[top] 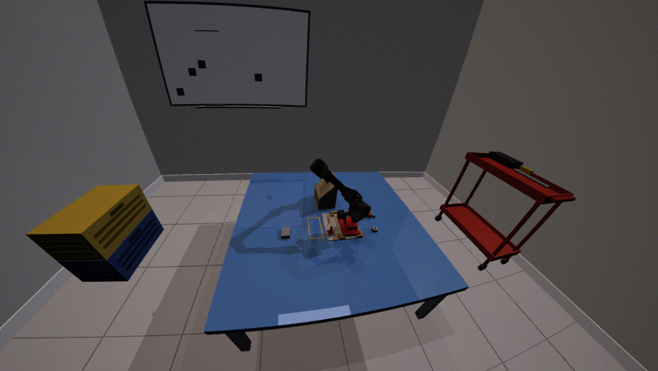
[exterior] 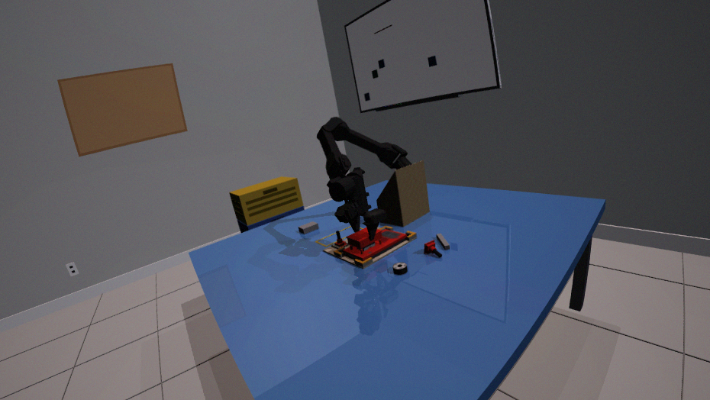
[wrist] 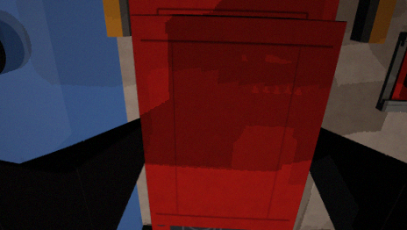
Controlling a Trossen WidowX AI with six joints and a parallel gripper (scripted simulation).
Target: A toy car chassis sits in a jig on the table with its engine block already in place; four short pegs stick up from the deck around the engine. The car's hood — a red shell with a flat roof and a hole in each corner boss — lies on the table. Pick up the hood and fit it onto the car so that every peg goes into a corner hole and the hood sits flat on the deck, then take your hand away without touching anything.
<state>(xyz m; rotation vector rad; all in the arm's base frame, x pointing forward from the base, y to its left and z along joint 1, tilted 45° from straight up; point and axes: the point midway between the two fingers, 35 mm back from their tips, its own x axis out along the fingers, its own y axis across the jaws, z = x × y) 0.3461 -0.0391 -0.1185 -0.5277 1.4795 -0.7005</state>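
My gripper tip is now 30 mm above the grey engine block. From my gripper tip the other things lie so: black ring (170 mm to the left, 50 mm below, 40 mm ahead); then red hood (10 mm above); then grey bar (190 mm to the left, 160 mm behind, 50 mm below).
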